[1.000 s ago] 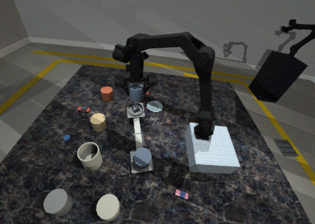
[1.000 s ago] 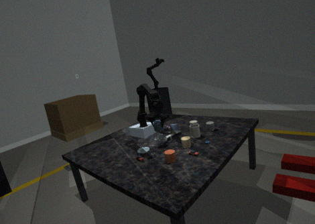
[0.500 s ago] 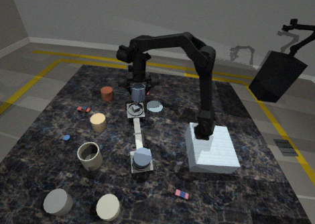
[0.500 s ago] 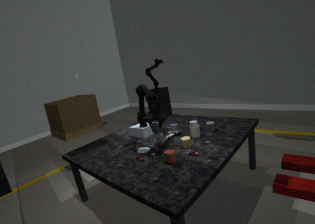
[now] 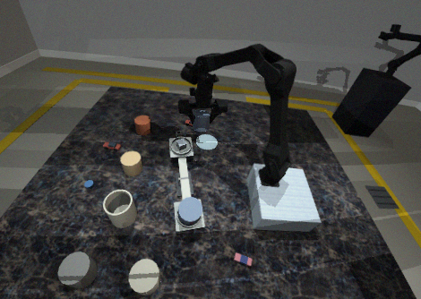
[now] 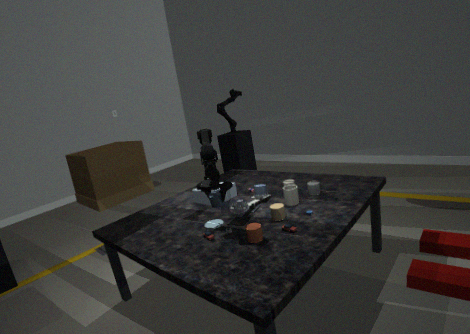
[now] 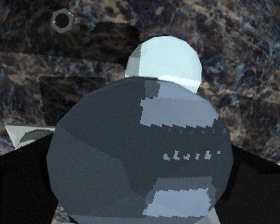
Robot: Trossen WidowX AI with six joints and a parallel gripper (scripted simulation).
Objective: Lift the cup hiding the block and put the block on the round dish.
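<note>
Right now my gripper tip is 13 cm above the pale blue round dish, 4 cm past it and 2 cm to the left of it. From my gripper tip the other things lie so: orange cylinder: 28 cm ahead, 9 cm below, 6 cm to the right; tan cylinder: 23 cm ahead, 17 cm to the left, 9 cm below; small balance: 21 cm to the left, 9 cm below, 4 cm ahead.
</note>
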